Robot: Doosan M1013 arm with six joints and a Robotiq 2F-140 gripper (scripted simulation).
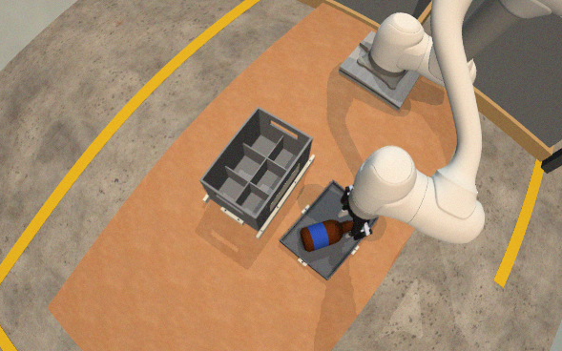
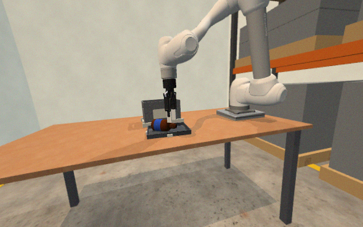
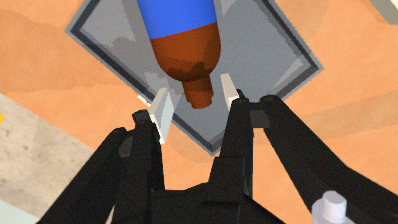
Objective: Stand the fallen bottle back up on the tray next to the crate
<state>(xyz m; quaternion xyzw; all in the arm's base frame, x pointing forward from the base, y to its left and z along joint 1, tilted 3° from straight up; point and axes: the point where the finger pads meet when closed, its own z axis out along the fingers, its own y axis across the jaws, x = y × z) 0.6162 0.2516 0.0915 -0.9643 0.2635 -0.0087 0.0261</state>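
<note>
Now: the bottle 60 mm below my hand, 40 mm ahead of it and 20 mm to the right of it. From my hand the other things lie so: grey crate: 290 mm to the right, 50 mm ahead, 20 mm below; then grey tray: 90 mm below, 30 mm to the right, 30 mm ahead.
</note>
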